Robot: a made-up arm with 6 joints. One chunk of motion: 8 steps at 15 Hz.
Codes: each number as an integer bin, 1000 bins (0 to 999) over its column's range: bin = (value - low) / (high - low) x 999, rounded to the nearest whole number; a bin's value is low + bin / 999 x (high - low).
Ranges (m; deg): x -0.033..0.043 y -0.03..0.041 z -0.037..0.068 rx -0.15..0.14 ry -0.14..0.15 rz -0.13..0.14
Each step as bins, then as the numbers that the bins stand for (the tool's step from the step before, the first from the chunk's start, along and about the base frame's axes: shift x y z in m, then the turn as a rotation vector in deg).
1 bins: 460 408 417 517 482 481
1 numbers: 0.00199 -0.00100 0.00683 0.000 0.000 0.000
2 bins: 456 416 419 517 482 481
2 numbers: 0.00169 -0.00043 0.00704 0.000 0.000 0.000
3 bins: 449 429 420 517 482 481
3 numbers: 0.00116 0.00049 0.00714 0.000 0.000 0.000
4 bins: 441 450 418 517 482 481
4 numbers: 0.00055 0.00198 0.00693 0.000 0.000 0.000
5 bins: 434 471 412 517 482 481
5 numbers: 0.00002 0.00347 0.00630 0.000 0.000 0.000
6 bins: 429 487 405 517 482 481
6 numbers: -0.00036 0.00461 0.00557 0.000 0.000 0.000
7 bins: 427 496 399 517 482 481
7 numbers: -0.00052 0.00525 0.00494 0.000 0.000 0.000
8 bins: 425 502 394 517 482 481
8 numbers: -0.00067 0.00568 0.00441 0.000 0.000 0.000
